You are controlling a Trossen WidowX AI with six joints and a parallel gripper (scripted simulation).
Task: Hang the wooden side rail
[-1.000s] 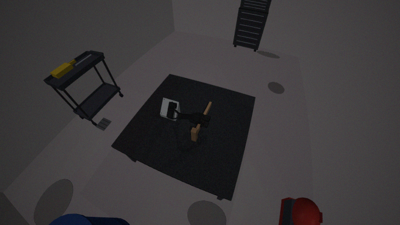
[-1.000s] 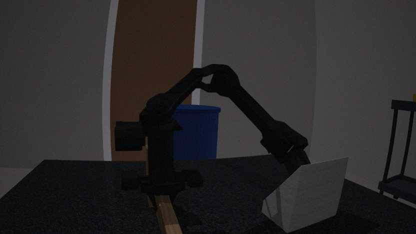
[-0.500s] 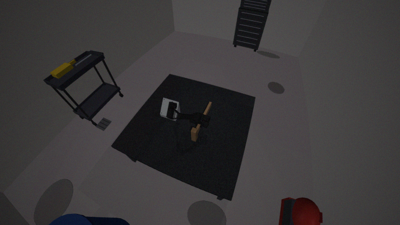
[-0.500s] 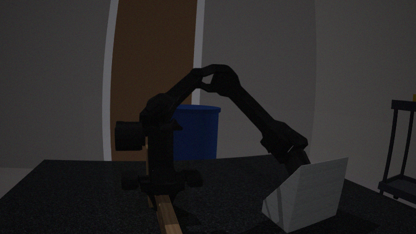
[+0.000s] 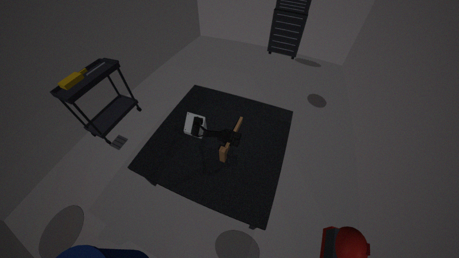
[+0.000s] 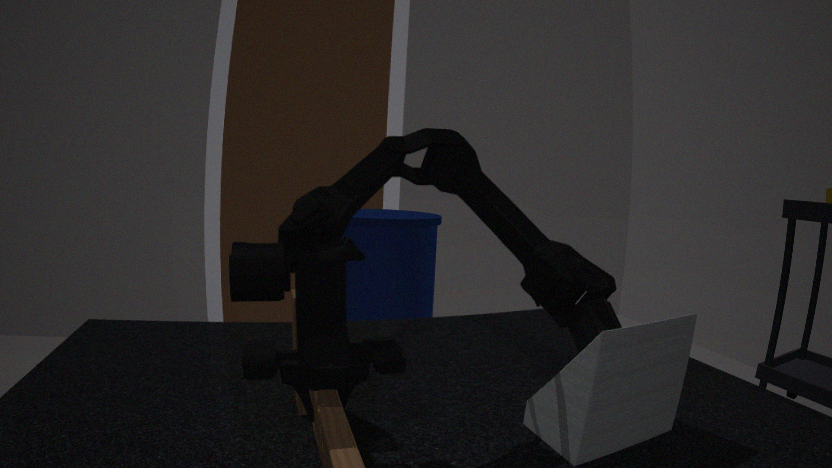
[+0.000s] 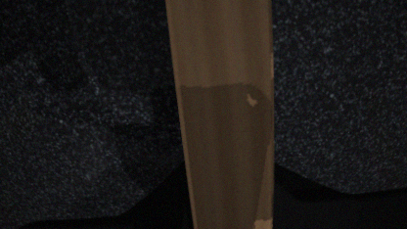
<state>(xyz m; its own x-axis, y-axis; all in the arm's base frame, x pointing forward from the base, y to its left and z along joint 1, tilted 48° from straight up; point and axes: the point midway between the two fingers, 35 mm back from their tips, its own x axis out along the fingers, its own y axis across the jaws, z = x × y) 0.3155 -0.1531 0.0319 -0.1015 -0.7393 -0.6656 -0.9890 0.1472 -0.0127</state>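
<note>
My gripper tip is now 12 cm to the left of the wooden headboard post, 4 cm below it and 1 cm past it.
</note>
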